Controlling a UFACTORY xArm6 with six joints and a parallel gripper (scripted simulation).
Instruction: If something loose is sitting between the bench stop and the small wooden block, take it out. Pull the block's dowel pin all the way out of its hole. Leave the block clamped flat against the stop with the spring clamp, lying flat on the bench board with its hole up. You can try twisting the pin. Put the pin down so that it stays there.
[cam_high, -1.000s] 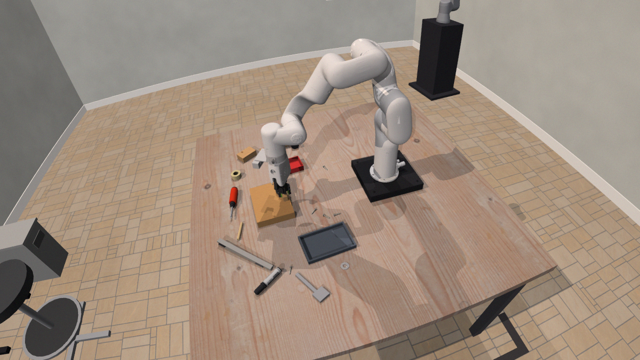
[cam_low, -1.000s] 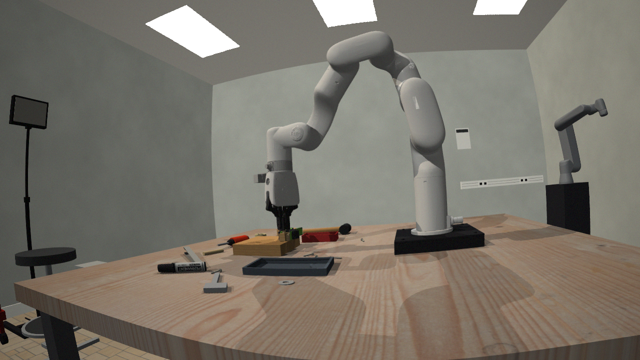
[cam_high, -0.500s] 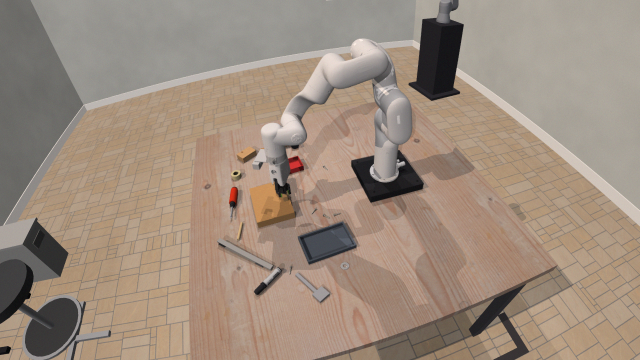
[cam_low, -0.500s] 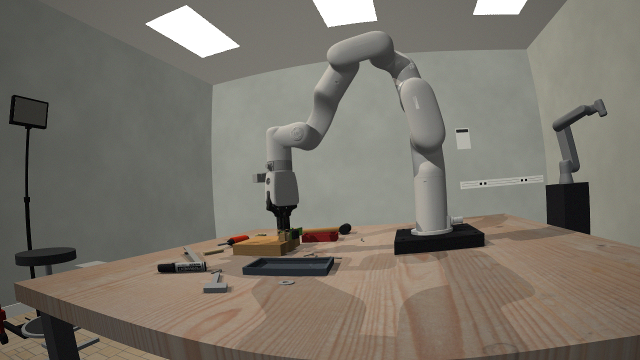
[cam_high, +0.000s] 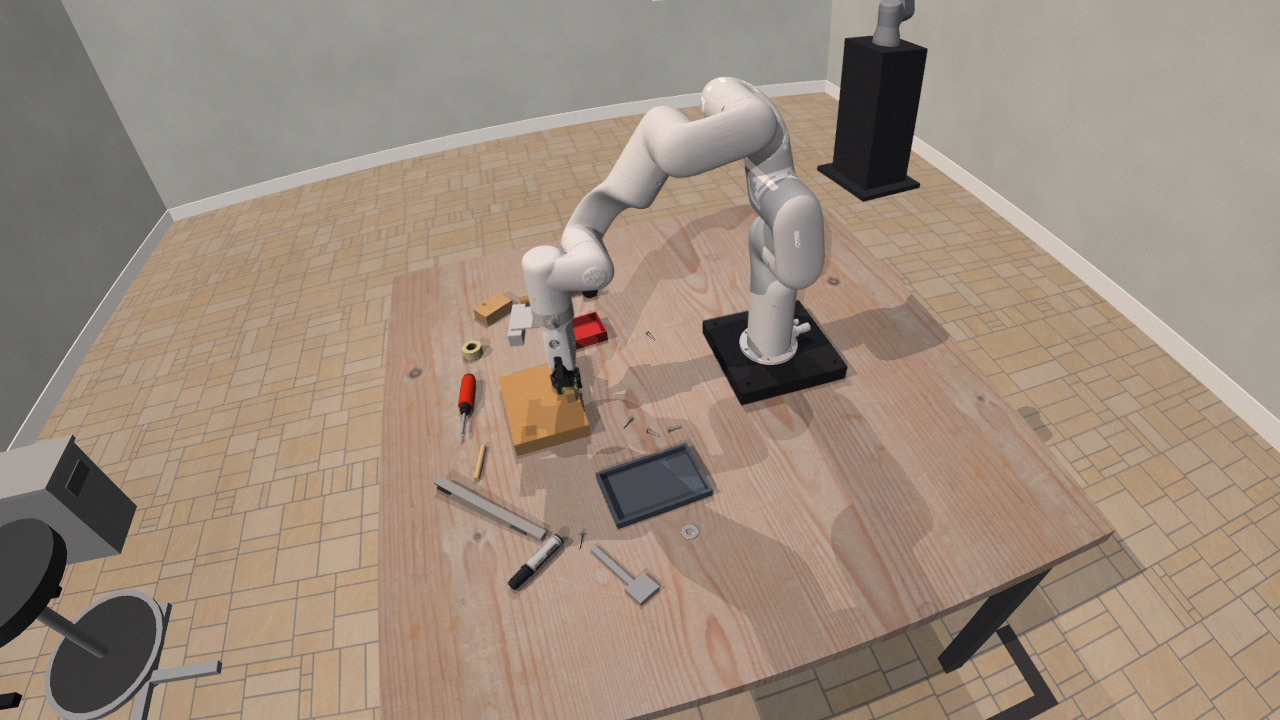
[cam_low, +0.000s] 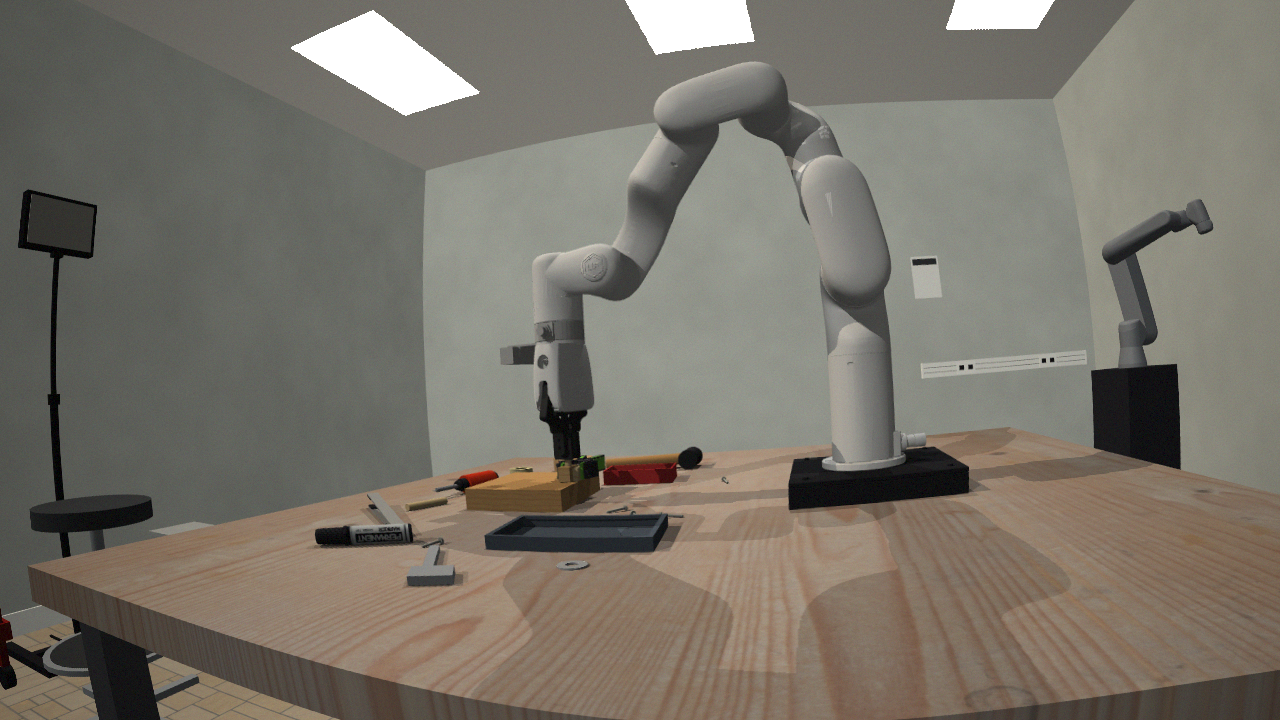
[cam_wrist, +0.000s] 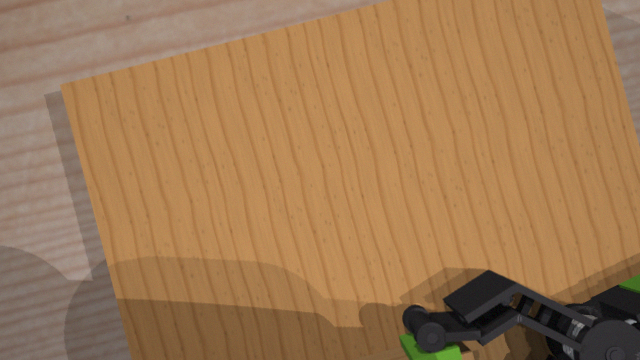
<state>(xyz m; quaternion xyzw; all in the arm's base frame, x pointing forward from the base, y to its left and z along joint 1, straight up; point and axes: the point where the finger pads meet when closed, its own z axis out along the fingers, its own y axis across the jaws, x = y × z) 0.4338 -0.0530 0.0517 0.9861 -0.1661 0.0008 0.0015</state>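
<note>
Now: the dowel pin 2 cm below my hand. From my hand the other things lie so: small wooden block 4 cm below; then red tray 20 cm to the right, 8 cm below, 8 cm behind; then orange bench board 6 cm below, 5 cm ahead, 1 cm to the right.
</note>
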